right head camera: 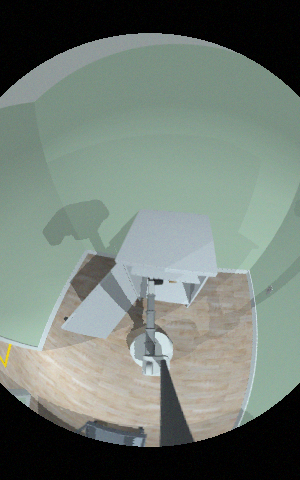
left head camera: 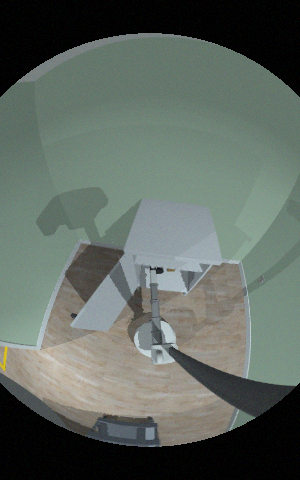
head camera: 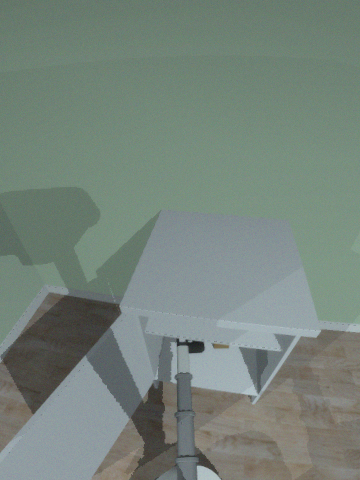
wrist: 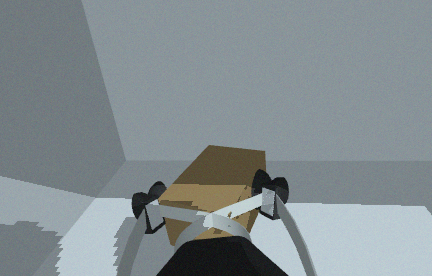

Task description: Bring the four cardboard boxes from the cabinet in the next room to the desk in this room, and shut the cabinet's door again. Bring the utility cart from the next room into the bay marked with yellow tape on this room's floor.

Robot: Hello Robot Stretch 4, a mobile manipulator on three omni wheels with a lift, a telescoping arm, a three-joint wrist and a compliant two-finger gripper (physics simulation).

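Observation:
My gripper is shut on a brown cardboard box, which sits between both fingertips inside the cabinet, seemingly just above its pale inner surface. A strip of cardboard also shows beside the gripper in the head view. The grey cabinet stands against the green wall. Its door is wide open on the left. The utility cart is at the bottom of both side views. Yellow tape shows at their left edge. The other boxes are not distinguishable. The desk is not identifiable.
My extended arm reaches into the cabinet's open front. The open door stands close on the arm's left. A green wall with a pale skirting runs along the right. The cart is behind my base.

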